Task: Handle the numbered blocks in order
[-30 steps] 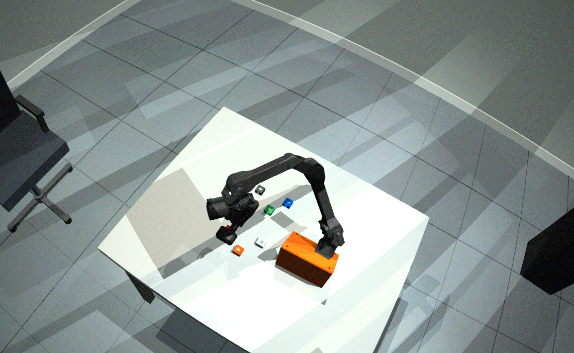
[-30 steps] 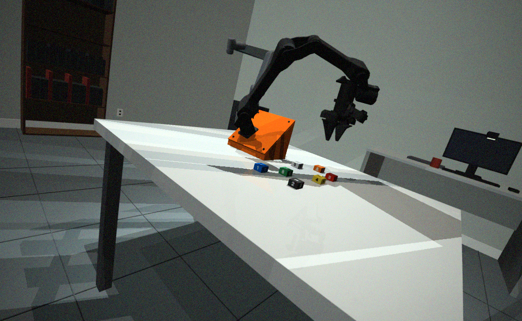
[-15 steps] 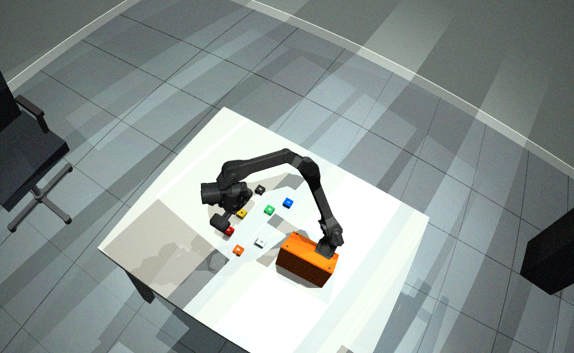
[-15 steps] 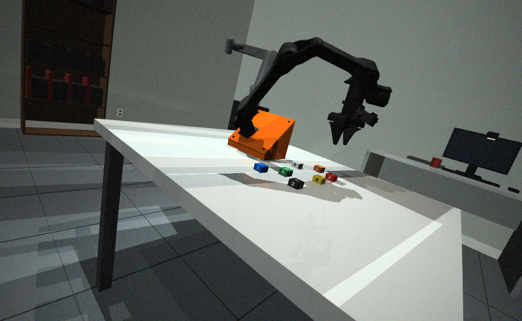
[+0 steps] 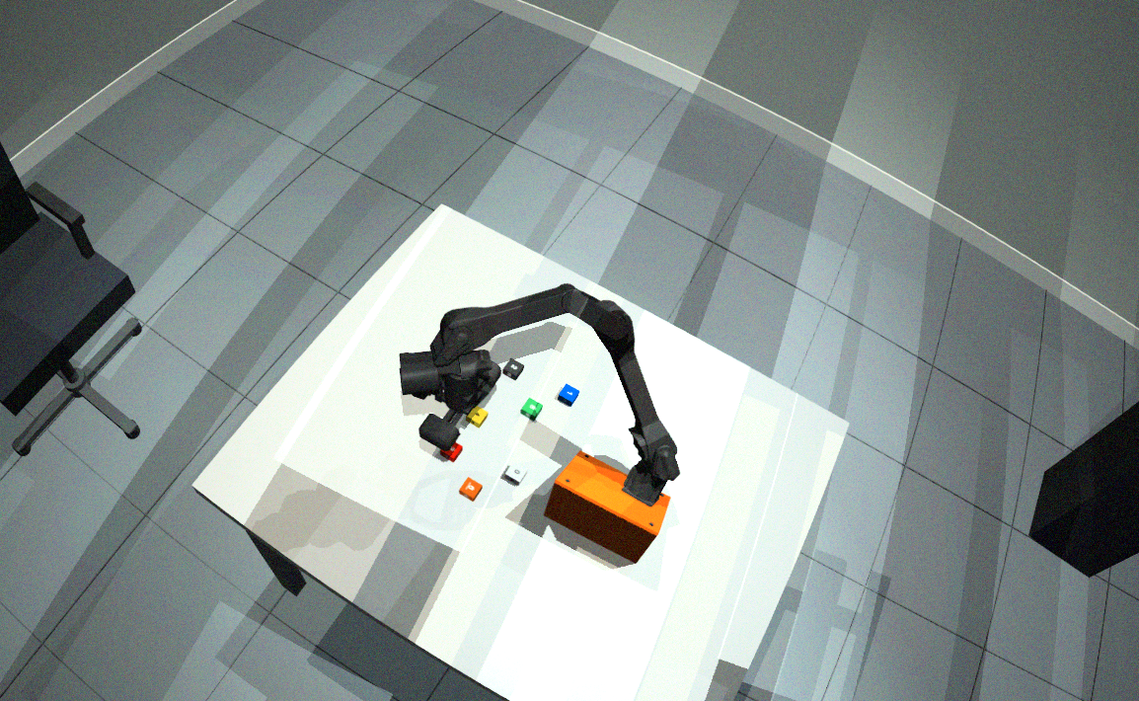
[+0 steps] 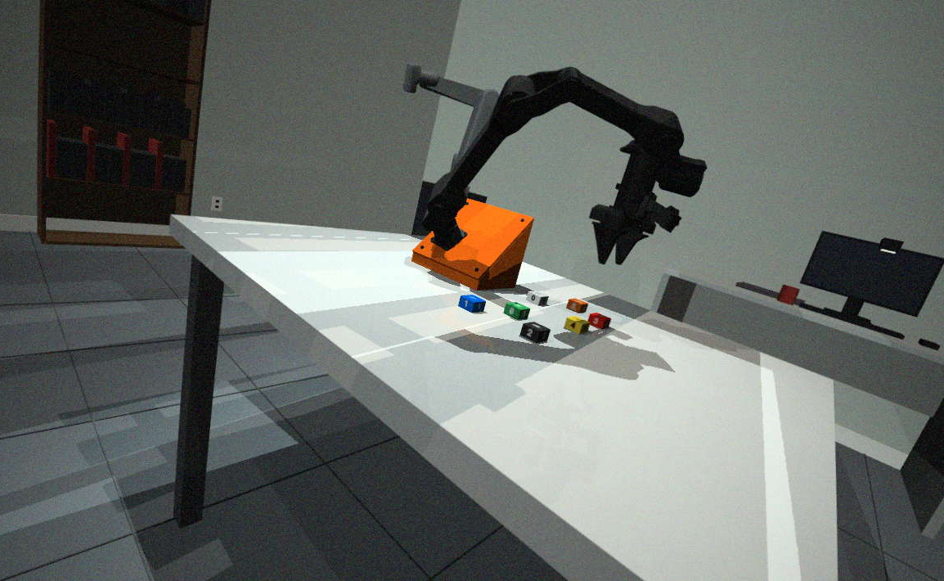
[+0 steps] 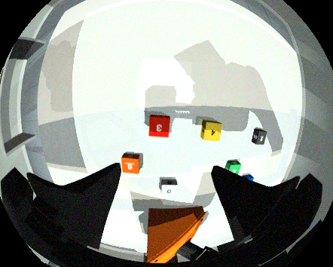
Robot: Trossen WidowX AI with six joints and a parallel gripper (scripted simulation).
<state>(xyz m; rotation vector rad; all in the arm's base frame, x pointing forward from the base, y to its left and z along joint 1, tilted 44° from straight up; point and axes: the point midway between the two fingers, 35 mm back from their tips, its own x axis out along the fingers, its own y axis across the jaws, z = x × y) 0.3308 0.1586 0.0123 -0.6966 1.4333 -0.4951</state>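
My gripper tip is now 12 cm past the white block marked 0, 3 cm to the left of it and 11 cm above it. From my gripper tip the other things lie so: red block marked 3: 1 cm ahead, 1 cm to the left, 11 cm below; yellow block: 2 cm ahead, 8 cm to the right, 11 cm below; orange block: 7 cm behind, 5 cm to the left, 11 cm below.
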